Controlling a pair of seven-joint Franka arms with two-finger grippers.
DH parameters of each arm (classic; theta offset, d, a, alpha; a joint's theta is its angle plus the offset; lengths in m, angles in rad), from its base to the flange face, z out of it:
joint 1: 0 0.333 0 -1.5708
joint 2: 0 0 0 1.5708
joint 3: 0 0.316 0.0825 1.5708
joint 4: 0 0 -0.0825 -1.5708
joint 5: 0 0.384 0 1.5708
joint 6: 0 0 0.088 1.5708
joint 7: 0 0.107 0 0
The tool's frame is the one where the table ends.
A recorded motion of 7 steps. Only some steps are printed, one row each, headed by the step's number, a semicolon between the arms.
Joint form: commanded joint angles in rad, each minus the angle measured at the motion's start. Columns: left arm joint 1, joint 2, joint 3, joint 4, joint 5, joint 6, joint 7; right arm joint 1, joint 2, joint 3, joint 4, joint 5, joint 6, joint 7.
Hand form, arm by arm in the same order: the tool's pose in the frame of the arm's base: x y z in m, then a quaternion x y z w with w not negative. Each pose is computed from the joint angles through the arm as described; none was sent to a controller.
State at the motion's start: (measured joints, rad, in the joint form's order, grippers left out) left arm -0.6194 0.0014 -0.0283 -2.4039 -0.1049 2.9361 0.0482; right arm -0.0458 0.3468 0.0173 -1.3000 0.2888 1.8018 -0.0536
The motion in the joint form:
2: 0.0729 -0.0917 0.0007 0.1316 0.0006 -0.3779 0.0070; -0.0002 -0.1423 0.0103 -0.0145 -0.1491 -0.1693 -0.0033
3: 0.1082 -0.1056 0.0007 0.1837 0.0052 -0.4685 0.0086; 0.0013 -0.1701 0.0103 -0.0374 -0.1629 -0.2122 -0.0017
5: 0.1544 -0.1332 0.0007 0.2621 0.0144 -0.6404 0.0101; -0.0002 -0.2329 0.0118 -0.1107 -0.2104 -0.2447 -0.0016
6: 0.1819 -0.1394 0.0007 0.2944 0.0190 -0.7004 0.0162; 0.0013 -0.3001 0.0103 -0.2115 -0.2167 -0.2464 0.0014
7: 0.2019 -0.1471 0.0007 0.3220 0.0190 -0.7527 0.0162; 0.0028 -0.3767 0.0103 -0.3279 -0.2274 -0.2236 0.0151
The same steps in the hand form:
2: 0.4513 -0.2903 0.4351 0.94442 -0.26826 0.17151 0.08185; 0.6238 0.0006 0.6327 -0.99558 -0.01838 -0.05933 0.07039
3: 0.4633 -0.2770 0.4571 0.94973 -0.25727 0.16107 0.07666; 0.6113 0.0012 0.6346 -0.99695 -0.02003 -0.04005 0.06391
5: 0.4725 -0.2563 0.4907 0.95832 -0.24516 0.13115 0.06577; 0.5891 -0.0026 0.6340 -0.99883 -0.02018 -0.01773 0.04021
6: 0.4785 -0.2436 0.5033 0.96161 -0.23823 0.12200 0.06057; 0.5678 -0.0022 0.6252 -0.99916 -0.01813 0.00012 0.03671
7: 0.4817 -0.2339 0.5153 0.96459 -0.23045 0.11417 0.05856; 0.5450 -0.0016 0.6148 -0.99943 -0.01100 0.00908 0.03054

